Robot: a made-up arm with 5 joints. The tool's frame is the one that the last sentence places.
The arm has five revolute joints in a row. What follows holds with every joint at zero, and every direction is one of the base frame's.
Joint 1 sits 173 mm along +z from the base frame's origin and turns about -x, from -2.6 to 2.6 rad.
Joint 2 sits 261 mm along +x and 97 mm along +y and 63 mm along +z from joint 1 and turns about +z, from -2.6 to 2.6 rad.
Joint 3 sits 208 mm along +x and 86 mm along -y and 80 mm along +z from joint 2 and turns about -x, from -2.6 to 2.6 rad.
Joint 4 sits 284 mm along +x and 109 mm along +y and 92 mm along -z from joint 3 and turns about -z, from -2.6 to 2.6 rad.
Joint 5 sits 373 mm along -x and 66 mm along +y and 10 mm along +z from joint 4 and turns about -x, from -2.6 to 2.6 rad.
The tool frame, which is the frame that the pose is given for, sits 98 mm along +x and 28 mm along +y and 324 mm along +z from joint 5; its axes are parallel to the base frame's.
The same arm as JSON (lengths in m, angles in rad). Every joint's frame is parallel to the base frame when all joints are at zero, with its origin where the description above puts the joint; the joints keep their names.
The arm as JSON. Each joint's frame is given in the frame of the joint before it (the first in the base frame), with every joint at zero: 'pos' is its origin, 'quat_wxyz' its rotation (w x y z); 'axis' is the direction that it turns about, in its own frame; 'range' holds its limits. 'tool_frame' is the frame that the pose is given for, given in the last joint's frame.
{"length_unit": "m", "angle_unit": "rad", "joints": [{"joint": "joint 1", "pos": [0.0, 0.0, 0.173], "quat_wxyz": [1.0, 0.0, 0.0, 0.0], "axis": [-1.0, 0.0, 0.0], "range": [-2.6, 2.6]}, {"joint": "joint 2", "pos": [0.261, 0.097, 0.063], "quat_wxyz": [1.0, 0.0, 0.0, 0.0], "axis": [0.0, 0.0, 1.0], "range": [-2.6, 2.6]}, {"joint": "joint 3", "pos": [0.208, -0.086, 0.08], "quat_wxyz": [1.0, 0.0, 0.0, 0.0], "axis": [-1.0, 0.0, 0.0], "range": [-2.6, 2.6]}, {"joint": "joint 4", "pos": [0.284, 0.109, -0.092], "quat_wxyz": [1.0, 0.0, 0.0, 0.0], "axis": [0.0, 0.0, -1.0], "range": [-2.6, 2.6]}, {"joint": "joint 5", "pos": [-0.373, 0.066, 0.01], "quat_wxyz": [1.0, 0.0, 0.0, 0.0], "axis": [-1.0, 0.0, 0.0], "range": [-2.6, 2.6]}], "tool_frame": {"pos": [0.098, 0.028, 0.324], "quat_wxyz": [1.0, 0.0, 0.0, 0.0]}}
